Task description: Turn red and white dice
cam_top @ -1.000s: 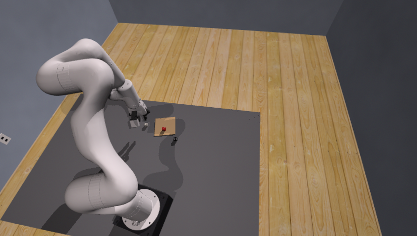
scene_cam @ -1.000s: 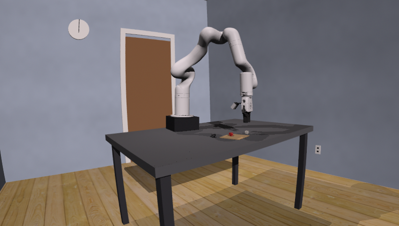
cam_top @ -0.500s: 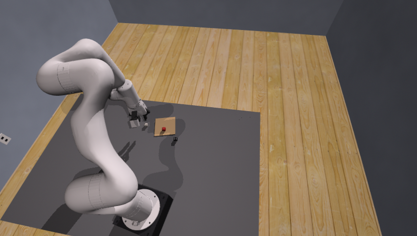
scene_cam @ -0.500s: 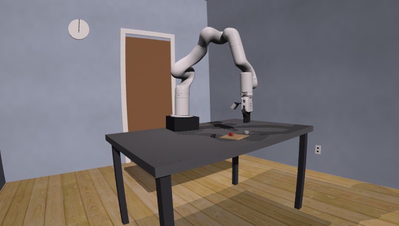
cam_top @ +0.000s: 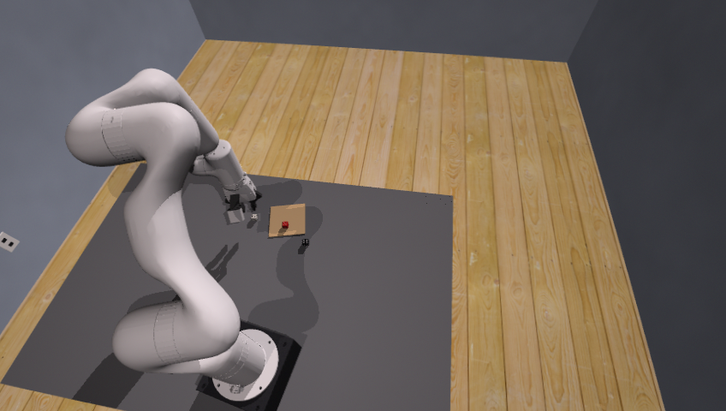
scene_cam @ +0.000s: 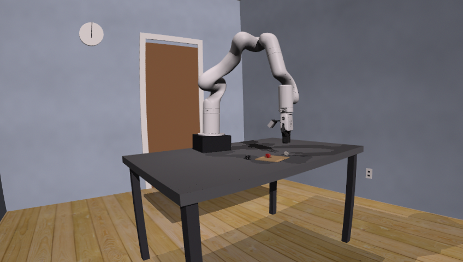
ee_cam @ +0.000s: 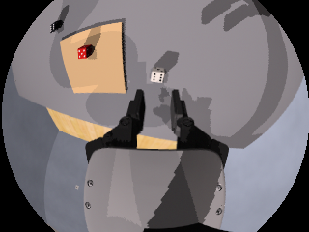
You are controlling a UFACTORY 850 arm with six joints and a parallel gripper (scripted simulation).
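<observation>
My hand is 8 cm above the white die. The rest, counted from my hand: red die 13 cm to the right, 8 cm below, 3 cm behind; then tan mat 13 cm to the right, 9 cm below; then black die 22 cm to the right, 10 cm behind, 8 cm below.
</observation>
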